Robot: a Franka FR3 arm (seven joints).
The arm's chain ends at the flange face. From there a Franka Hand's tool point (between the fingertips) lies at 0.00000 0.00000 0.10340 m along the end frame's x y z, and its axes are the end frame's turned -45 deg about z.
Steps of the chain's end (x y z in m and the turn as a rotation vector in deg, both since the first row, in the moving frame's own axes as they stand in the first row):
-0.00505 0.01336 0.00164 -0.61 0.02 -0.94
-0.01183 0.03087 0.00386 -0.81 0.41 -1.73
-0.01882 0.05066 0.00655 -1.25 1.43 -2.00
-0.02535 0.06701 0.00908 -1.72 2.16 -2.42
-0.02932 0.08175 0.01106 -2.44 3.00 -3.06
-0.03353 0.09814 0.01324 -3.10 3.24 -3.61
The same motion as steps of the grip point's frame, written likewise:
-0.01376 0.00669 0.00163 -0.45 -0.42 -0.94
-0.03068 0.01503 0.00385 -0.86 -0.28 -1.73
-0.04884 0.02593 0.00649 -1.90 0.13 -2.00
-0.06464 0.03439 0.00896 -2.74 0.31 -2.42
-0.07764 0.04399 0.01082 -3.85 0.40 -3.06
-0.09267 0.05376 0.01292 -4.48 0.10 -3.61

